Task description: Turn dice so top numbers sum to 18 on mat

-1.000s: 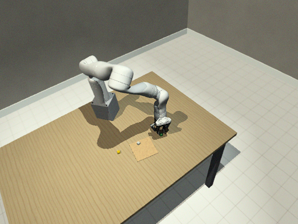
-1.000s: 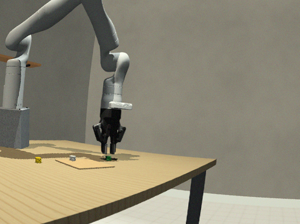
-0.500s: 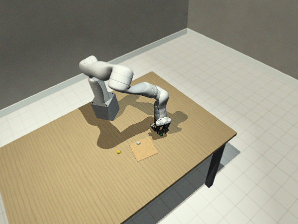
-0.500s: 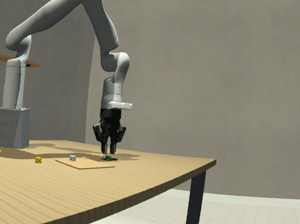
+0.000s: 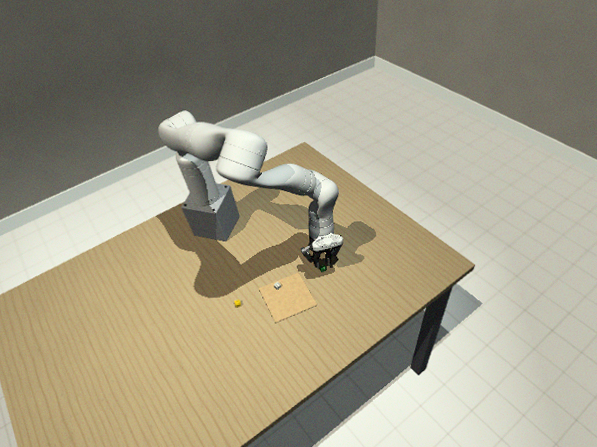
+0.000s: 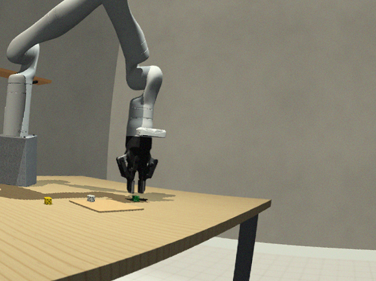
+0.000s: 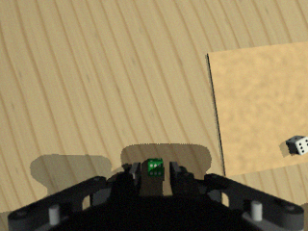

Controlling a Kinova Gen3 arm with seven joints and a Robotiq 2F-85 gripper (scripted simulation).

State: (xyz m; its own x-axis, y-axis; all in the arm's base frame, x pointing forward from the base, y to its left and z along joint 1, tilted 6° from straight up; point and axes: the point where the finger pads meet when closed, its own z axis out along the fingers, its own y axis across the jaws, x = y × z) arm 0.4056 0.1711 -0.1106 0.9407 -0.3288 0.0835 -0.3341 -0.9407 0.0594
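The green die is 3 cm below my hand. From my hand the other things lie so: yellow die: 29 cm to the right, 6 cm behind, 3 cm below; then white die: 16 cm to the right, 4 cm behind, 3 cm below; then tan mat: 15 cm to the right, 4 cm below, 1 cm ahead.
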